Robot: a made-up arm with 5 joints.
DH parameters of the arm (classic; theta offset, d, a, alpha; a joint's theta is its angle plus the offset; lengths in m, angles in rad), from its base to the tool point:
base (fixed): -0.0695 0 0.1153 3.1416
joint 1: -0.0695 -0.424 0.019 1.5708
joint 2: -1.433 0 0.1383 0
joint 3: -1.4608 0 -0.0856 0
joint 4: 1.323 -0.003 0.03 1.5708
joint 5: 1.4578 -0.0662 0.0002 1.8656
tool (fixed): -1.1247 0.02 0 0
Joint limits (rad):
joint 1: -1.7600..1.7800
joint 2: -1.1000..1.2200
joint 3: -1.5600..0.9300
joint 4: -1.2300..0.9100
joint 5: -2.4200..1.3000
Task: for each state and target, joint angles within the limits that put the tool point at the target. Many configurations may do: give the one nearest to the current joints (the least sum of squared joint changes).
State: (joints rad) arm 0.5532 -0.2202 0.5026 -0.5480 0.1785
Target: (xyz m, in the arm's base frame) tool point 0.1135 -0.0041 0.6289
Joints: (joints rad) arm 0.5879 -0.8137 0.4165 -0.8217 0.3892
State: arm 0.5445 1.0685 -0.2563 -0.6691 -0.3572
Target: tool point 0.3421 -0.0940 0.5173
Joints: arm 0.3166 0.7966 -0.2851 -0.8780 -0.3301
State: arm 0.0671 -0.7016 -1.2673 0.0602 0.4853
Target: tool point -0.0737 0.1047 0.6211
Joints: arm 0.5298 -1.0287 -1.5503 0.6178 0.3607
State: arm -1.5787 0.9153 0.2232 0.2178 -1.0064
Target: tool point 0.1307 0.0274 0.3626
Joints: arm -1.7597 1.0571 0.9300 0.9100 -1.5640
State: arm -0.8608 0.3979 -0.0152 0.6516 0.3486
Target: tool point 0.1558 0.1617 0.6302
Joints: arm -1.3212 -0.1362 -0.3406 0.4752 0.3889
